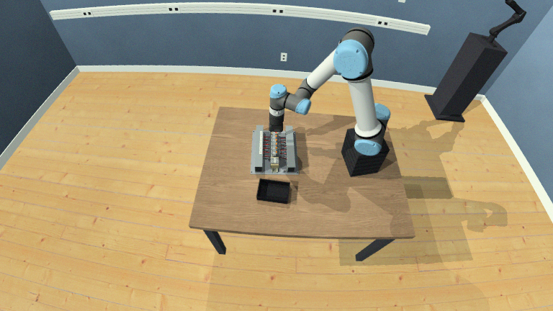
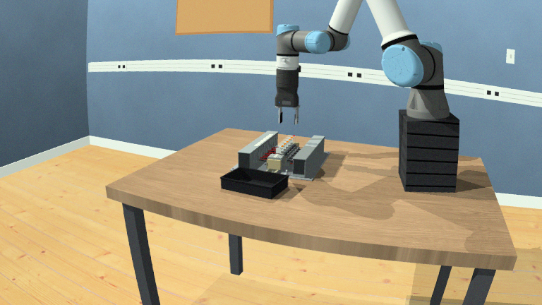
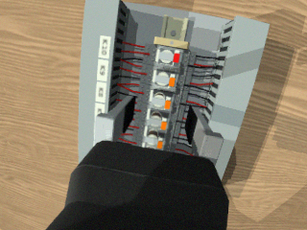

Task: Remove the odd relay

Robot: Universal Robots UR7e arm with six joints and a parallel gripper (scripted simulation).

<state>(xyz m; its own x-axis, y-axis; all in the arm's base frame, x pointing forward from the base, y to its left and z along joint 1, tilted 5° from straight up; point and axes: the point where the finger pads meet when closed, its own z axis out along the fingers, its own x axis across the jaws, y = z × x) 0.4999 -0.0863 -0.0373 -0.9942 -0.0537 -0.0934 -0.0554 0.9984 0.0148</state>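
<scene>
Right now my hand is 50 mm to the left of the relay and 90 mm above it. Also, from my hand: relay panel 40 mm to the left, 110 mm below; then black parts tray 10 mm behind, 310 mm to the left, 130 mm below.
</scene>
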